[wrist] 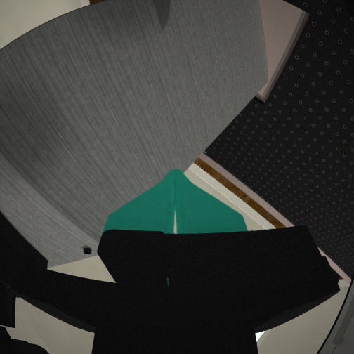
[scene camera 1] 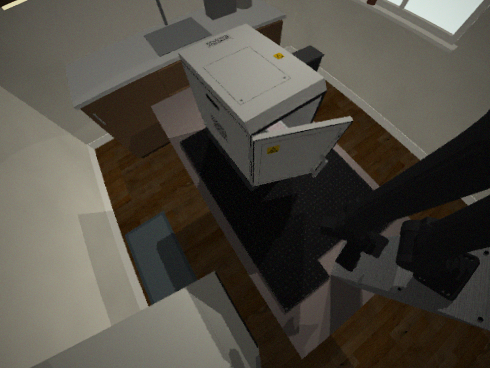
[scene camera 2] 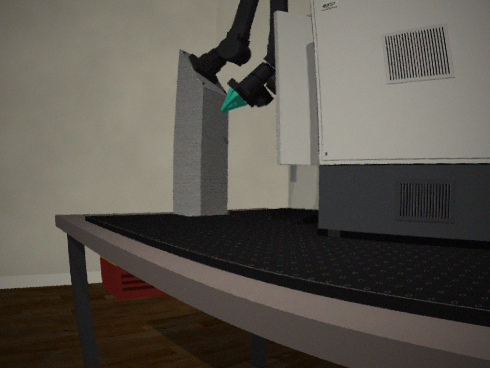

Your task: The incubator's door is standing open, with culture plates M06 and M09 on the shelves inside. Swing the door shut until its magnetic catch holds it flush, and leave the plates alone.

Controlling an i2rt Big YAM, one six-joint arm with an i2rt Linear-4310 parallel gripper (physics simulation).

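Seen in the pictures: gripper, fingertip midpoint: (scene camera 2: 222, 111); arm's base at its link origin: (scene camera 1: 445, 270) (scene camera 2: 201, 70).
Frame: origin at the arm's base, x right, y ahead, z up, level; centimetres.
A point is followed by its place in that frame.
Note:
The white incubator (scene camera 1: 227, 70) @(y 81.9, x -19.5, z 7.7 cm) (scene camera 2: 355, 120) @(y 68.9, x 5.6, z -25.8 cm) stands on the black perforated board. Its door (scene camera 1: 292, 155) @(y 50.3, x -10.6, z -9.8 cm) (scene camera 2: 292, 95) @(y 48.6, x 3.1, z -17.9 cm) stands wide open, swung out from the front, with a yellow label on its outer face and a small handle (scene camera 1: 320, 167) @(y 43.2, x 1.3, z -18.9 cm) near its free lower corner. Through the gap above the door a pale pinkish patch shows inside; I cannot make out plates M06 or M09. My gripper (scene camera 2: 223, 110) @(y 9.5, x -2.6, z -16.0 cm) (wrist: 175, 176) is shut and empty, its green fingertips meeting. It hangs beside the grey pedestal, apart from the door; in scene camera 1 the fingertips are hidden.
The grey brushed-metal pedestal (scene camera 1: 372, 280) @(y 0.5, x -9.7, z -17.4 cm) (scene camera 2: 200, 150) @(y 8.6, x 4.1, z -28.2 cm) (wrist: 150, 90) carries the arm and lies close to my fingers. The black board (scene camera 1: 245, 220) @(y 43.8, x -35.6, z -47.2 cm) (scene camera 2: 250, 250) @(y 65.4, x 26.4, z -47.2 cm) (wrist: 310, 125) lies on the pinkish table (scene camera 1: 172, 125) @(y 128.9, x -49.5, z -48.5 cm) (scene camera 2: 210, 295) @(y 76.6, x 39.8, z -49.7 cm). A counter (scene camera 1: 105, 75) stands behind the incubator. A red crate (scene camera 2: 120, 282) shows beneath the table.

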